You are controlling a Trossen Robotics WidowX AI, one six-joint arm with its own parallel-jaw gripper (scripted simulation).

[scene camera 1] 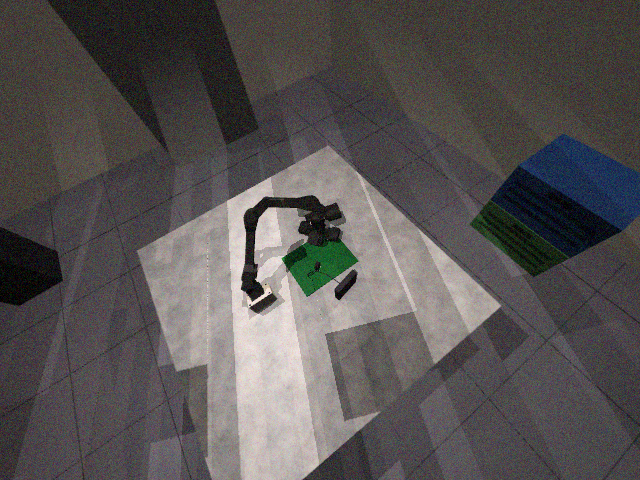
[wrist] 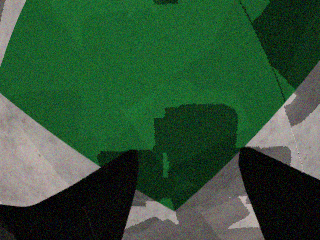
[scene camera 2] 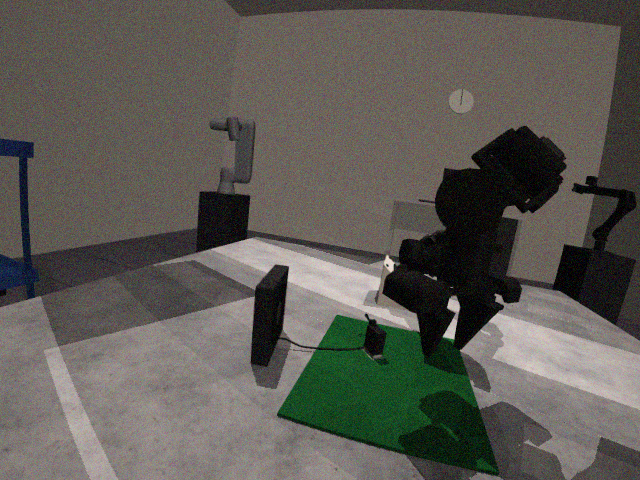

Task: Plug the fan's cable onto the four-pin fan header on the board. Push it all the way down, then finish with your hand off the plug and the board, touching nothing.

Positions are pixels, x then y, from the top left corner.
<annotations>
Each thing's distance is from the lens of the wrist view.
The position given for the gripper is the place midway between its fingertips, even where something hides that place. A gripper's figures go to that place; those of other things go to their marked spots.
gripper [wrist: 188, 156]: 0.10 m
green board [wrist: 187, 92]: 0.16 m
</annotations>
